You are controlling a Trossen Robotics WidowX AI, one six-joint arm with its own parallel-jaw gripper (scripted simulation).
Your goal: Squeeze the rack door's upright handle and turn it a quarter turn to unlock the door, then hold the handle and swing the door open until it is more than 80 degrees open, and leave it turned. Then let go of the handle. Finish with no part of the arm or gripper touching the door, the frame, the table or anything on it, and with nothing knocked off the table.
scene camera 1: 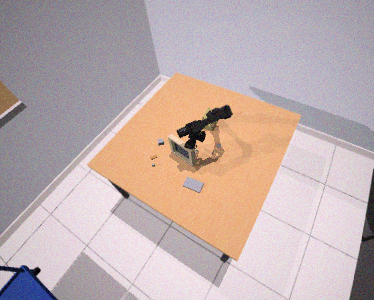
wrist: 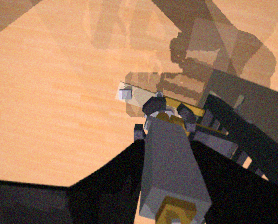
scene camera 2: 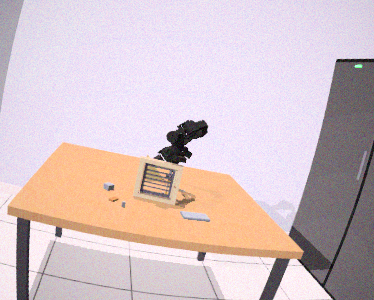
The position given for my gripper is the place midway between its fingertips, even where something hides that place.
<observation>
I see my gripper (wrist: 167, 147) and a slatted door (wrist: 242, 134).
</observation>
